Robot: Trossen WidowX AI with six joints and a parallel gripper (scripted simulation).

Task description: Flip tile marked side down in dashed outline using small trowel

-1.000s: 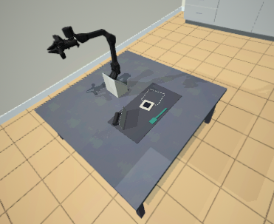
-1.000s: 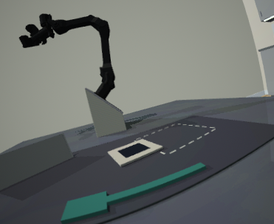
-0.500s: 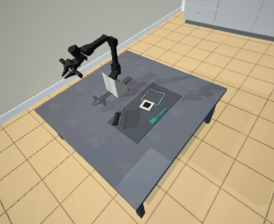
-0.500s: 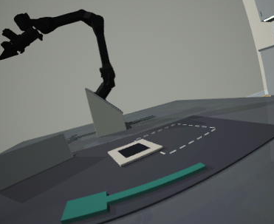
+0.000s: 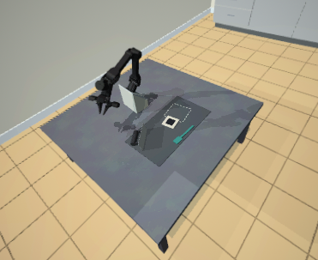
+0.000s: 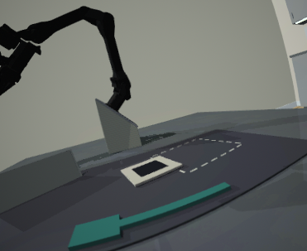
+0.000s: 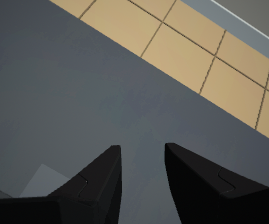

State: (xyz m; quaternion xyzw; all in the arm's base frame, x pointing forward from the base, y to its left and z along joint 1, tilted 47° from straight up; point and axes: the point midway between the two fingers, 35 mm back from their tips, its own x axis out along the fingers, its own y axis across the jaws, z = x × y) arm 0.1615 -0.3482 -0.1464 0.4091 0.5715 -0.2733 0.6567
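Now: gripper tip 12 cm short of the black handled tool, 16 cm to the right of it and 26 cm above it. Round my gripper tip: dark mat 22 cm ahead, 38 cm to the left, 30 cm below; then teal trowel 36 cm ahead, 37 cm to the left, 28 cm below; then white tile 21 cm ahead, 42 cm to the left, 28 cm below.
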